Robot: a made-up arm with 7 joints.
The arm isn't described. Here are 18 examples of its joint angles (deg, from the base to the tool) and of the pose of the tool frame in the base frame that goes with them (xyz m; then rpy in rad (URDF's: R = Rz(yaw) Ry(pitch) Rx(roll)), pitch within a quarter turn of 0, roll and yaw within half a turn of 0).
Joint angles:
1: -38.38 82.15 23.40 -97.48 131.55 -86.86 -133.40
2: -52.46 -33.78 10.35 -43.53 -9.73 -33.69 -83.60
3: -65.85 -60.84 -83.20 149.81 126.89 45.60 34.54
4: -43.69 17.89 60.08 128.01 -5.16 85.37 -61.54
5: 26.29 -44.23 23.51 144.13 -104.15 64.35 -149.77
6: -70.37 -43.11 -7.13 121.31 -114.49 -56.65 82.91
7: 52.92 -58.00 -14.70 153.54 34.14 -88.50 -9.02
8: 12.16 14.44 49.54 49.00 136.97 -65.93 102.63
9: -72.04 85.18 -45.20 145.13 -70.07 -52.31 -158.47
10: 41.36 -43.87 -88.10 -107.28 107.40 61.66 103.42
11: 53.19 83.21 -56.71 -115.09 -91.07 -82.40 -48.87
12: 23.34 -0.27 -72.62 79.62 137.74 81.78 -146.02
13: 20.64 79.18 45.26 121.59 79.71 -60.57 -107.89
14: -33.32 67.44 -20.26 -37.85 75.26 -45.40 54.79
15: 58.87 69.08 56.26 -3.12 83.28 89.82 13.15
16: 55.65 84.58 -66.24 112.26 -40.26 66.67 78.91
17: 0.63 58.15 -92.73 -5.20 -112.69 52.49 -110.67
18: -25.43 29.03 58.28 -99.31 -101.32 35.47 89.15
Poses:
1: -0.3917 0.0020 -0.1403 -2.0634 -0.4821 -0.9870
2: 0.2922 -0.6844 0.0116 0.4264 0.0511 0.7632
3: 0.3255 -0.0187 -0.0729 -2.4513 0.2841 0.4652
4: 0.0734 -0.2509 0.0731 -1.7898 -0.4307 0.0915
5: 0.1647 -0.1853 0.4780 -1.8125 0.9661 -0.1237
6: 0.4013 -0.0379 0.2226 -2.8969 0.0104 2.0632
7: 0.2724 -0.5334 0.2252 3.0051 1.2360 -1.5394
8: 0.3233 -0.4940 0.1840 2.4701 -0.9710 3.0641
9: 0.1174 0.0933 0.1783 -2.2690 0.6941 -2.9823
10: -0.1080 -0.2301 0.2027 1.0539 0.9701 -2.5519
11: 0.1686 -0.2517 0.2332 -2.9416 0.0681 2.5919
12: 0.4221 -0.0841 -0.1171 1.4615 0.5388 2.7439
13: 0.6315 0.0562 -0.1567 -0.6921 0.9651 2.8308
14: -0.1506 0.1116 -0.1183 -1.9655 0.3661 2.3917
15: 0.3195 -0.0813 -0.0525 -1.0356 -0.6617 1.6869
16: 0.3335 0.1439 -0.1285 -2.2427 1.1343 -1.2544
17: -0.0509 0.0544 0.0962 -0.2530 1.0432 -2.8630
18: 0.0922 -0.6148 -0.2912 2.8885 -0.2199 -0.2587
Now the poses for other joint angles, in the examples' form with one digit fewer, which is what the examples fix.
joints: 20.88 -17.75 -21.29 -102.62 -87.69 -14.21 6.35
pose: 0.366 -0.224 0.364 -0.244 -0.882 1.796
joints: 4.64 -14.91 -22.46 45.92 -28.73 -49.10 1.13
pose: -0.086 -0.570 0.067 1.394 -0.830 -2.664
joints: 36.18 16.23 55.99 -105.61 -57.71 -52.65 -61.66
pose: 0.566 -0.580 0.011 -2.751 -0.550 -2.695
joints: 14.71 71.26 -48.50 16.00 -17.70 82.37 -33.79
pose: 0.158 -0.252 -0.351 -2.995 0.412 -2.637
